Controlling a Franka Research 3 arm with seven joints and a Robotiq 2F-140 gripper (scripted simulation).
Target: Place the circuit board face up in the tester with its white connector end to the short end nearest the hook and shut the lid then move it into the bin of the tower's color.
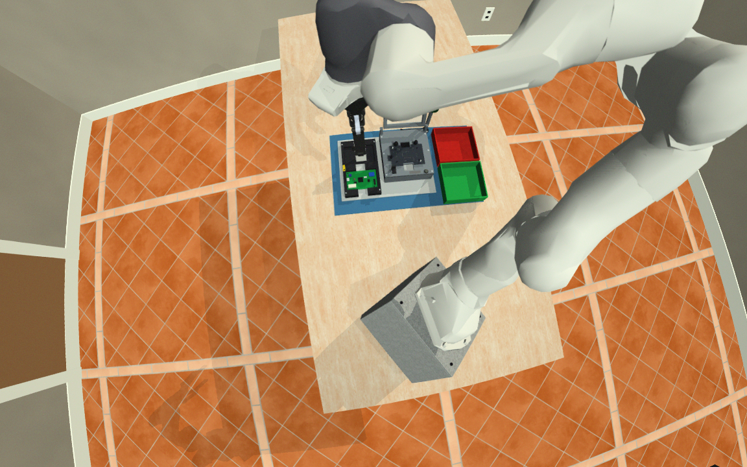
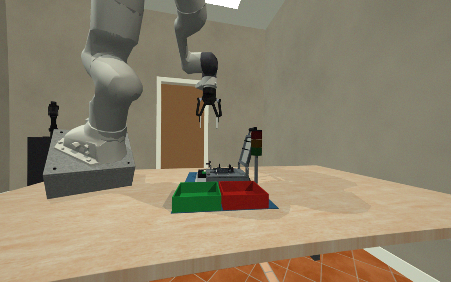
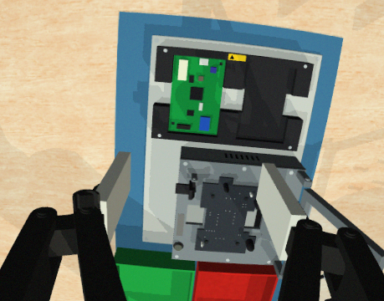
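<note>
Right now the green circuit board is 280 mm below my hand and 10 mm to the left of it. The rest, counted from my hand: latch hook: 210 mm below, 110 mm to the right; tester plate: 230 mm below, 160 mm to the right, 60 mm ahead; tester lid: 180 mm ahead, 170 mm to the right, 120 mm below.
</note>
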